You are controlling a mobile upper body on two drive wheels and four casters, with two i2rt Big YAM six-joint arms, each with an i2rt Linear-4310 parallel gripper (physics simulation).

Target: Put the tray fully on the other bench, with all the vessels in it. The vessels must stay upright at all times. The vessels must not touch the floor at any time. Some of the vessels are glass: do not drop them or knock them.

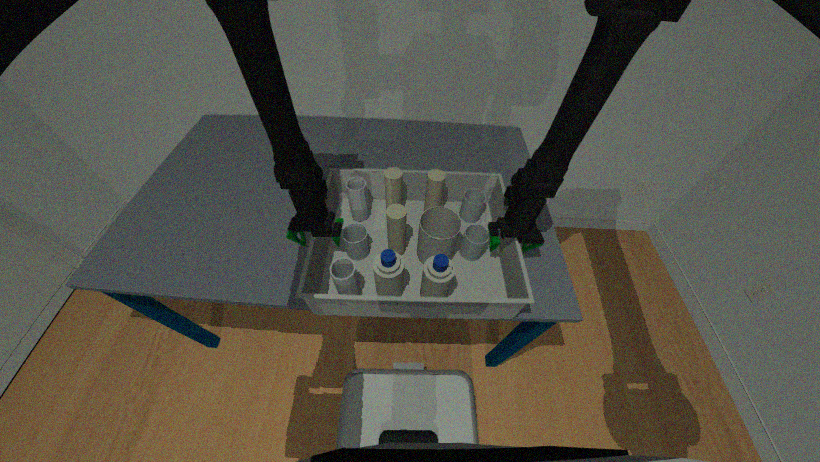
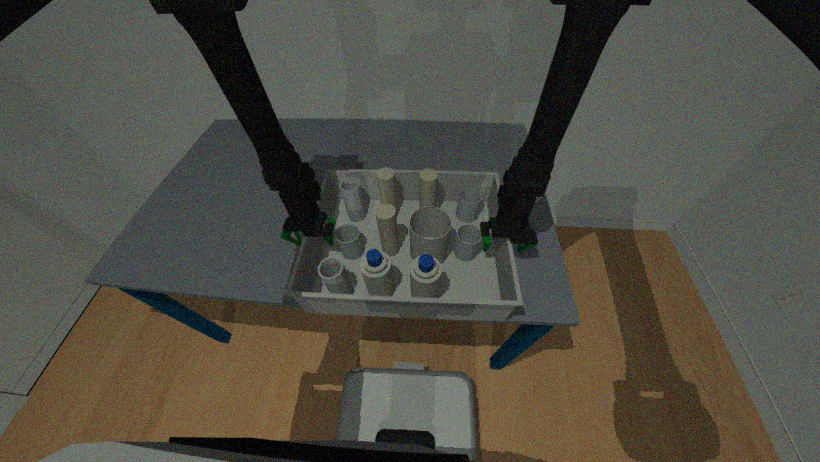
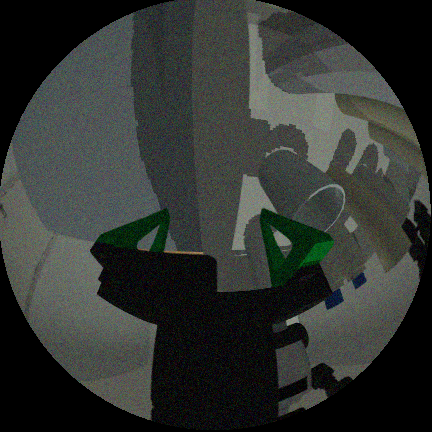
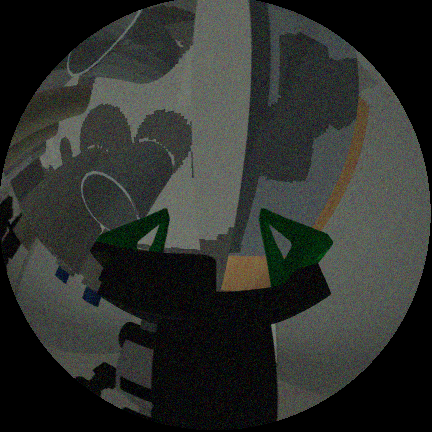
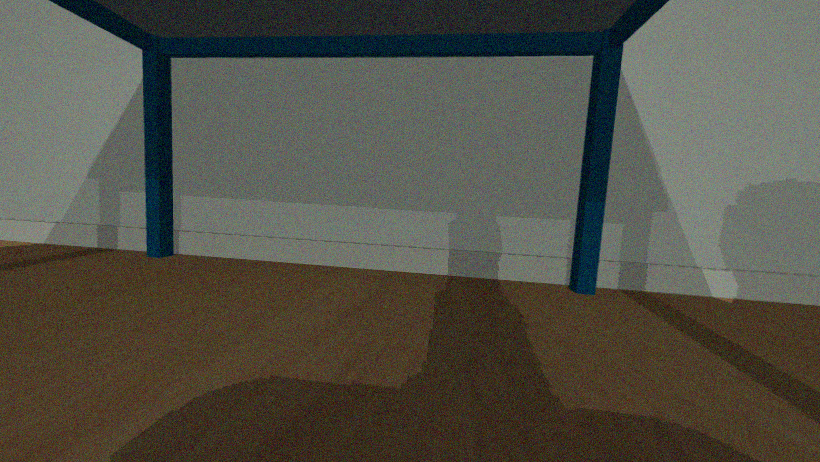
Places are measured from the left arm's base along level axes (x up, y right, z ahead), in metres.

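Pixels of known places: left gripper, fingertip midpoint: (image 1: pixel 321 244) (image 2: pixel 316 244); right gripper, fingertip midpoint: (image 1: pixel 506 250) (image 2: pixel 500 250).
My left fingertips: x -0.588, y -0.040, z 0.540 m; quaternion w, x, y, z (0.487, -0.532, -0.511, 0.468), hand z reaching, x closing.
Behind a point stands the place of what it marks.
The grey tray (image 1: pixel 424 299) @(x -0.518, y 0.242, z 0.354 m) (image 2: pixel 410 299) @(x -0.518, y 0.244, z 0.354 m) stands on the blue-grey bench (image 1: pixel 189 200) @(x -0.648, y -0.581, z 0.753 m) (image 2: pixel 195 200) @(x -0.648, y -0.595, z 0.761 m), at its front edge. Its vessels stand upright: two blue-capped bottles (image 1: pixel 388 278) @(x -0.507, y 0.159, z 0.399 m) (image 2: pixel 425 280) @(x -0.505, y 0.277, z 0.396 m), a large beaker (image 1: pixel 438 235) @(x -0.629, y 0.299, z 0.613 m) (image 2: pixel 429 235) @(x -0.632, y 0.289, z 0.615 m), three tan cylinders (image 1: pixel 395 229) @(x -0.509, y 0.170, z 0.542 m) (image 2: pixel 387 229) @(x -0.510, y 0.176, z 0.542 m) and several small clear vessels (image 1: pixel 355 241) @(x -0.640, y 0.044, z 0.590 m) (image 2: pixel 348 241) @(x -0.637, y 0.038, z 0.587 m). My left gripper (image 1: pixel 317 234) @(x -0.588, y -0.040, z 0.540 m) (image 2: pixel 310 234) @(x -0.588, y -0.040, z 0.540 m) (image 3: pixel 214 213) @(x -0.588, y -0.040, z 0.540 m) is open, its fingers either side of the tray's left wall. My right gripper (image 1: pixel 513 243) @(x -0.589, y 0.488, z 0.537 m) (image 2: pixel 506 245) @(x -0.589, y 0.488, z 0.537 m) (image 4: pixel 213 212) @(x -0.589, y 0.488, z 0.537 m) is open, its fingers either side of the right wall. Neither holds anything.
Walls stand behind and at both sides of the bench. Blue bench legs (image 1: pixel 166 321) @(x -1.014, y -0.757, z 0.429 m) (image 2: pixel 522 344) @(x -0.953, y 0.633, z 0.379 m) (image 5: pixel 158 154) @(x -1.055, y -0.728, z 1.242 m) reach the wooden floor (image 1: pixel 258 390) @(x -1.410, y -0.480, z 0.245 m) (image 5: pixel 286 321) @(x -1.410, y -0.046, z 0.824 m). My base (image 1: pixel 410 401) @(x -1.150, y 0.232, z 0.202 m) (image 2: pixel 408 401) @(x -1.150, y 0.231, z 0.201 m) is in front of the bench. The other bench cannot be made out.
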